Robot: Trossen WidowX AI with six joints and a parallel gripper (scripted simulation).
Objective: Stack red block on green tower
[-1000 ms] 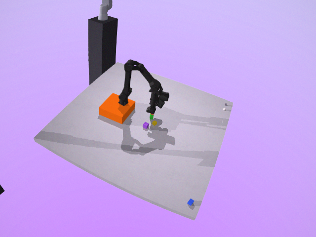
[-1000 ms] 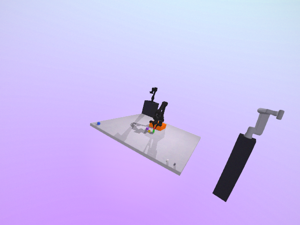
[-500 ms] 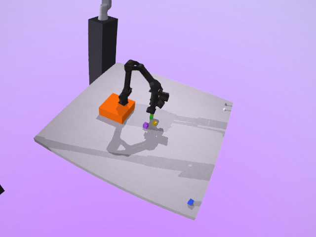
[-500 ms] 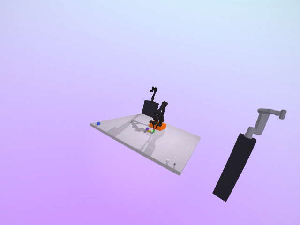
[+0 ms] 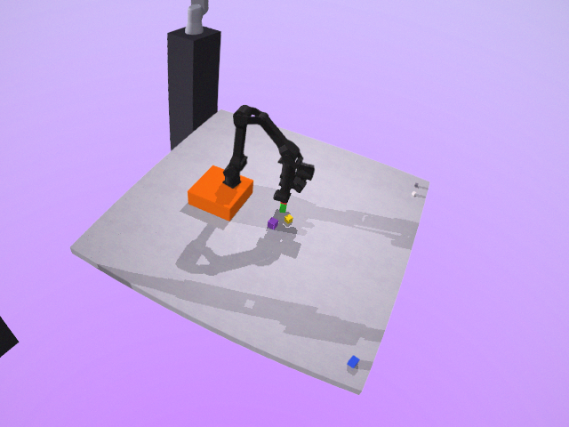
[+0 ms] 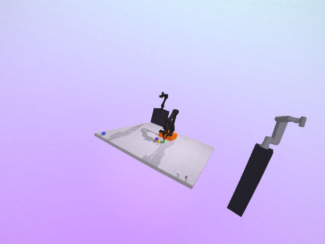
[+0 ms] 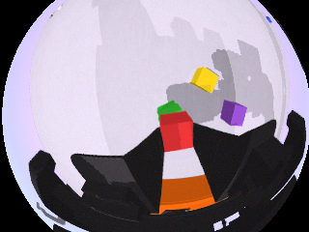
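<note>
The red block is right at my gripper tip. Round my gripper tip: blue block: 630 mm ahead, 470 mm to the right, 50 mm below; purple block: 20 mm ahead, 110 mm to the right, 40 mm below; yellow block: 60 mm ahead, 40 mm to the right, 50 mm below.
</note>
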